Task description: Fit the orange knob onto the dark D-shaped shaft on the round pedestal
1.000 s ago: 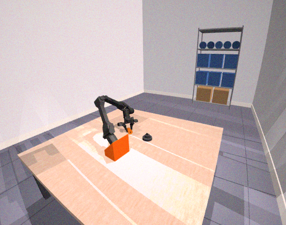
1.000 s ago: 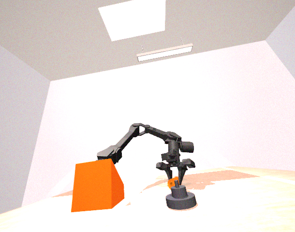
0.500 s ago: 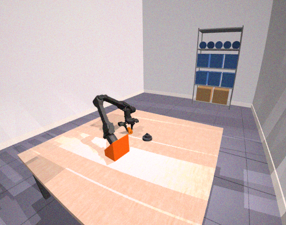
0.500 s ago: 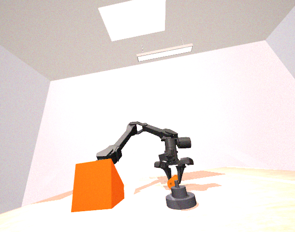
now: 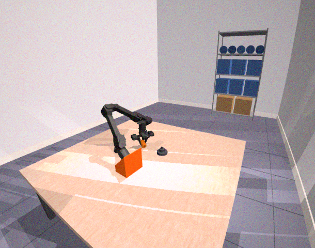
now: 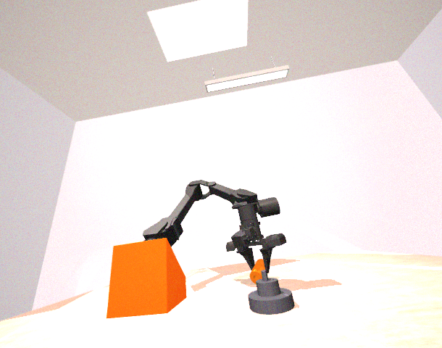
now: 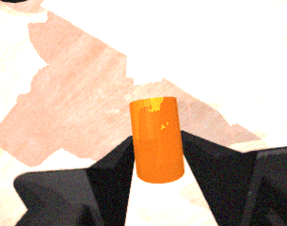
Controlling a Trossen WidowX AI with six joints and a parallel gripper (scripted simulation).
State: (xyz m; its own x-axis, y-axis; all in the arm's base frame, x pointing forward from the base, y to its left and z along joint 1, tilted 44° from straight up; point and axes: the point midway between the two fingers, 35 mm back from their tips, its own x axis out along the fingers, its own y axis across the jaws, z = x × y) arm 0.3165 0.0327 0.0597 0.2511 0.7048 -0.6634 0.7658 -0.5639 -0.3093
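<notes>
Now: the dark round pedestal 30 mm behind my gripper tip, 190 mm to the right of it and 10 mm above it. From my gripper tip the other things lie so: orange knob 10 mm above.
</notes>
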